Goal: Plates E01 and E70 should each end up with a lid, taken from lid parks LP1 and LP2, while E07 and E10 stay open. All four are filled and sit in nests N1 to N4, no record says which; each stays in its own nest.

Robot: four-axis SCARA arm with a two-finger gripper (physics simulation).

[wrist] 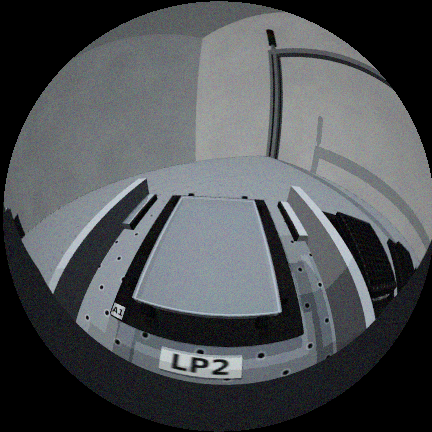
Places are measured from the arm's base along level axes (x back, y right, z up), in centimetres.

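Pixels of known places: gripper, between the fingertips: (pixel 216 189).
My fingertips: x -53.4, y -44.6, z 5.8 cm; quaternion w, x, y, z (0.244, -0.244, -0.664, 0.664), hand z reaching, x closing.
Behind a point stands the place of what it marks.
A pale, flat lid (pixel 215 255) @(x -50.8, y -40.9, z 3.1 cm) lies on the black lid park LP2 (pixel 215 334) @(x -47.7, y -36.7, z 2.3 cm), in the middle of the wrist view. The park's label LP2 (pixel 200 363) @(x -45.8, y -35.5, z 1.5 cm) faces the camera, and a small A1 tag (pixel 118 311) @(x -42.9, y -40.5, z 2.3 cm) is at its near left corner. My gripper (pixel 216 189) @(x -53.4, y -44.6, z 5.8 cm) is open, with one finger on each side of the lid and a visible gap to it on both sides; nothing is held. A dark plate (pixel 364 247) @(x -62.2, y -30.5, z 3.8 cm) shows at the right, partly behind the right finger; its code and nest label are hidden. LP1 does not show.
Another dark object (pixel 403 260) stands at the far right edge. The perforated table top (pixel 102 272) @(x -41.6, y -45.2, z 1.3 cm) runs under the park. A dark frame post (pixel 275 105) @(x -100.4, y -69.4, z 25.2 cm) stands beyond the table, against the pale wall, with its shadow to the right.
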